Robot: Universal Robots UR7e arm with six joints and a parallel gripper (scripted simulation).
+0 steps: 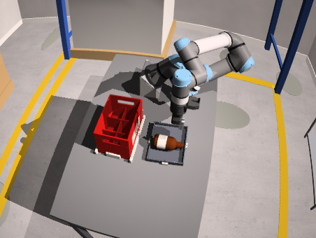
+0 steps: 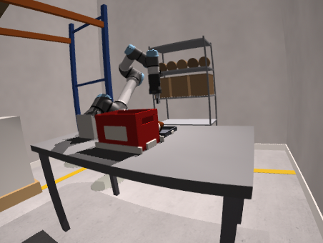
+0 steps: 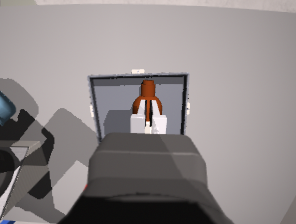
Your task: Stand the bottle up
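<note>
Now: hand 10 mm past the bottle, 50 mm to the left of it and 160 mm above it. Also, from my hand: tray: 30 mm behind, 50 mm to the right, 190 mm below; red crate: 50 mm behind, 320 mm to the right, 120 mm below.
</note>
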